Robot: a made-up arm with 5 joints.
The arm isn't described. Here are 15 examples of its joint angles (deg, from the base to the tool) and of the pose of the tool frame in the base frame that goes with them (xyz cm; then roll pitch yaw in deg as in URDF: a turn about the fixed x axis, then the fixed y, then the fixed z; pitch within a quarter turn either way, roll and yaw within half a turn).
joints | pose
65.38 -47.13 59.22 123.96 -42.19 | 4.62 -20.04 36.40 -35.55 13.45 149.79
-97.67 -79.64 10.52 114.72 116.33 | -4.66 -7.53 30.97 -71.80 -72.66 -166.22
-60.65 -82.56 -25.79 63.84 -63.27 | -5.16 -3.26 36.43 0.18 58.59 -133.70
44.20 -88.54 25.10 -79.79 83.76 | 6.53 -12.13 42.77 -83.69 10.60 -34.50
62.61 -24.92 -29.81 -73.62 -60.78 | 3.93 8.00 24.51 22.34 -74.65 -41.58
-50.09 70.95 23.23 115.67 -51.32 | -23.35 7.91 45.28 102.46 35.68 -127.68
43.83 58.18 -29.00 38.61 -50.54 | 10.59 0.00 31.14 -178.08 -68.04 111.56
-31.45 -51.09 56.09 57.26 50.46 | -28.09 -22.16 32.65 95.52 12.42 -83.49
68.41 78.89 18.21 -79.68 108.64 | -7.90 13.86 25.32 172.47 53.77 47.58
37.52 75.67 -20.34 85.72 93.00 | 10.85 -0.20 44.07 -79.85 21.15 -32.22
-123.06 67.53 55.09 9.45 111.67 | -16.85 22.94 -0.62 83.59 -15.68 135.02
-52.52 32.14 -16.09 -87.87 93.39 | -9.86 10.49 31.88 162.78 -36.64 13.06
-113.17 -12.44 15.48 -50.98 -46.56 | -33.78 2.70 20.25 -2.74 71.27 35.69
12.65 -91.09 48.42 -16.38 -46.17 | -13.60 -23.76 40.32 37.76 -10.79 155.36
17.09 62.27 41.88 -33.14 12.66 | -11.10 20.38 43.50 -165.81 -5.95 134.91
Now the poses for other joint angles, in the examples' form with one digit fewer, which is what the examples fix.
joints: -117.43 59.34 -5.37 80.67 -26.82
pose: -31.0 2.0 22.0 143.4 68.2 -123.2
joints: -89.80 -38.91 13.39 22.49 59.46
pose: -31.9 -16.2 25.2 110.1 -26.8 -112.9
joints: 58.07 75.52 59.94 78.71 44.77
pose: 7.7 15.2 50.4 -18.1 -22.2 8.1
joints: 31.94 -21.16 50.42 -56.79 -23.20
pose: 2.7 -1.4 56.3 145.4 -25.6 141.4
